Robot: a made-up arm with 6 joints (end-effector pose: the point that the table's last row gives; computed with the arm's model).
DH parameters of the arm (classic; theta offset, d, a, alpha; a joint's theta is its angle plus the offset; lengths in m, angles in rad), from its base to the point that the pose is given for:
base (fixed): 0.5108 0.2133 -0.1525 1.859
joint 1: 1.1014 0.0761 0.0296 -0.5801
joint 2: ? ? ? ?
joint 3: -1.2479 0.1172 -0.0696 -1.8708
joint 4: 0 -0.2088 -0.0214 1.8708
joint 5: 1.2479 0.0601 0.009 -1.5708
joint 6: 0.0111 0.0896 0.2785 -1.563
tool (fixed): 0.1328 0.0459 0 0
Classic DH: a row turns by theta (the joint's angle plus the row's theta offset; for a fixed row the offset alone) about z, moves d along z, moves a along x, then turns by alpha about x.
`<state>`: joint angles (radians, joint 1 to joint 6).
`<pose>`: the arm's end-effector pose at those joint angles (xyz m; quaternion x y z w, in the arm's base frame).
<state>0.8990 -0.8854 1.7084 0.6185 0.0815 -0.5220</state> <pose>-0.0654 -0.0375 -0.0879 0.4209 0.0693 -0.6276 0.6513</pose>
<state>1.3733 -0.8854 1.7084 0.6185 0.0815 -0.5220</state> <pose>0.0515 0.0061 -0.0236 0.6088 -0.0196 -0.5632 0.5584</pose>
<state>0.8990 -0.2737 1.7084 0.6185 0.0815 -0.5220</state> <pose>0.1123 -0.0871 -0.0205 0.5639 -0.1797 -0.5772 0.5627</pose>
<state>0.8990 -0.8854 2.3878 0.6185 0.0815 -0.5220</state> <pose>-0.1165 -0.0141 -0.0698 0.2989 0.0211 -0.8501 0.4331</pose>
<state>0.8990 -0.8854 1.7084 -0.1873 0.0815 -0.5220</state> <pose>-0.2267 0.0407 -0.0353 0.2832 0.4152 -0.6914 0.5191</pose>
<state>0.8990 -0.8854 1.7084 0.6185 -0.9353 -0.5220</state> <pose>0.1898 -0.0518 0.0291 0.2656 0.0522 -0.2407 0.9321</pose>
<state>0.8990 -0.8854 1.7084 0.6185 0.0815 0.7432</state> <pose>-0.1863 -0.0113 0.2221 -0.0790 -0.2786 -0.7444 0.6017</pose>
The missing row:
joint 2: -1.0257 -0.0522 0.083 1.5708
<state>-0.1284 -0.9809 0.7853 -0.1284 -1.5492 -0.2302</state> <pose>-0.2641 0.1510 -0.0949 0.1562 0.6201 0.3627 0.6779</pose>
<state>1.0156 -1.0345 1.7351 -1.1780 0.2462 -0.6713</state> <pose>-0.3326 0.1041 0.2480 0.0413 0.7498 -0.6463 0.1358</pose>
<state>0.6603 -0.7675 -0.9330 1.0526 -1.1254 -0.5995</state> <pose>-0.2758 0.0080 0.2458 0.3190 -0.2385 0.8671 0.2993</pose>
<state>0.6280 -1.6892 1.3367 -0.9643 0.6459 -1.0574</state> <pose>-0.3910 0.0173 0.4993 0.3388 -0.6169 0.7104 0.0012</pose>
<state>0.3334 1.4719 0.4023 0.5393 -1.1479 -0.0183</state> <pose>-0.0295 0.0944 0.3798 -0.3016 -0.8095 0.3072 0.3993</pose>
